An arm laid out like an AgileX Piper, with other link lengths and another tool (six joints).
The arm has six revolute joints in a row. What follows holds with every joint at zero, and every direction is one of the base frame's.
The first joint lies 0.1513 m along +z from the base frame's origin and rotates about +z.
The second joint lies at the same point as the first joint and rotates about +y.
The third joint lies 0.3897 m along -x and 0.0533 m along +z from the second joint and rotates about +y.
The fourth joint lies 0.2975 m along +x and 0.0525 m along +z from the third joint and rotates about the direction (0.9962, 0, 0.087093).
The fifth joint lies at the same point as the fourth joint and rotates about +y.
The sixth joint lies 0.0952 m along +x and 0.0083 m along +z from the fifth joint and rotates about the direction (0.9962, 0, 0.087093).
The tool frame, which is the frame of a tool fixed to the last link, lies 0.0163 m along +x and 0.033 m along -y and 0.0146 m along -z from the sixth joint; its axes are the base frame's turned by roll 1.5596, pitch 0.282 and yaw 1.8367 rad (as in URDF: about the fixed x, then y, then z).
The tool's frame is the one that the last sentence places.
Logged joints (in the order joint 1, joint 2, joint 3, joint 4, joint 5, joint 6), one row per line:
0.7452, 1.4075, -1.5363, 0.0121, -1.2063, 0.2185
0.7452, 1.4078, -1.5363, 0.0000, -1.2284, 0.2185
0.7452, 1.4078, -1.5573, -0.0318, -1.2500, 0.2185
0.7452, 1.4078, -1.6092, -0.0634, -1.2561, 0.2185
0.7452, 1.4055, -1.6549, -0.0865, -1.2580, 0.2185
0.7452, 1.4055, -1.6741, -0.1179, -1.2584, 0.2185
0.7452, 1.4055, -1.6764, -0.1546, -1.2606, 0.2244
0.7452, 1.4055, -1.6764, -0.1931, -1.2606, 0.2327
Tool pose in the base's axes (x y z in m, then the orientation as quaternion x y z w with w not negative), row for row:
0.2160, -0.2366, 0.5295, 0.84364, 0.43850, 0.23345, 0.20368
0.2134, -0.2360, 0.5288, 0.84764, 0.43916, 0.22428, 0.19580
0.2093, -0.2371, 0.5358, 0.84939, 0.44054, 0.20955, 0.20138
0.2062, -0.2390, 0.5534, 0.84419, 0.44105, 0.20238, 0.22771
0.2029, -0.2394, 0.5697, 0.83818, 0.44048, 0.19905, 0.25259
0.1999, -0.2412, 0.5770, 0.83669, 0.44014, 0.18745, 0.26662
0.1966, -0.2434, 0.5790, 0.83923, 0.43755, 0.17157, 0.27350
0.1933, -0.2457, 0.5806, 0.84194, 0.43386, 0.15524, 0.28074
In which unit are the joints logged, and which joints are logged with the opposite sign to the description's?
The joints are logged in radians. Opposite sign: joint 1, joint 5.
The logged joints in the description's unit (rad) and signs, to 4 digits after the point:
-0.7452, 1.4075, -1.5363, 0.0121, 1.2063, 0.2185
-0.7452, 1.4078, -1.5363, 0.0000, 1.2284, 0.2185
-0.7452, 1.4078, -1.5573, -0.0318, 1.2500, 0.2185
-0.7452, 1.4078, -1.6092, -0.0634, 1.2561, 0.2185
-0.7452, 1.4055, -1.6549, -0.0865, 1.2580, 0.2185
-0.7452, 1.4055, -1.6741, -0.1179, 1.2584, 0.2185
-0.7452, 1.4055, -1.6764, -0.1546, 1.2606, 0.2244
-0.7452, 1.4055, -1.6764, -0.1931, 1.2606, 0.2327

